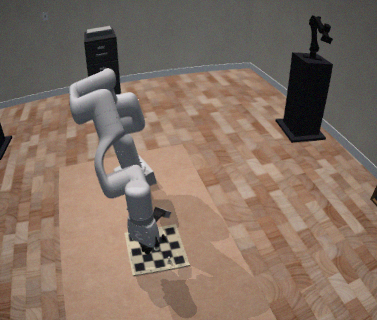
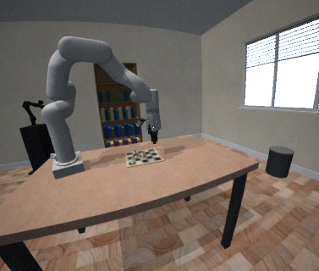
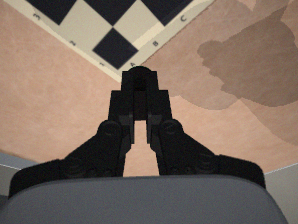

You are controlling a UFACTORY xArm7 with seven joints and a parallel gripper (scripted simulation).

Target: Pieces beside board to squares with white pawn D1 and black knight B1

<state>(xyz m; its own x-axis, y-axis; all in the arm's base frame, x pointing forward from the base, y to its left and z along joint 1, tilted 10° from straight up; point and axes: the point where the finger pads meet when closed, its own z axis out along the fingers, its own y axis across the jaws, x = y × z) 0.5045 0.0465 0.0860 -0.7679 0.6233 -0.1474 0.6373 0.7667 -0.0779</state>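
Right now my hand is 8 cm past the chessboard, 3 cm to the right of it and 12 cm above it. Also, from my hand: black knight: 2 cm below.
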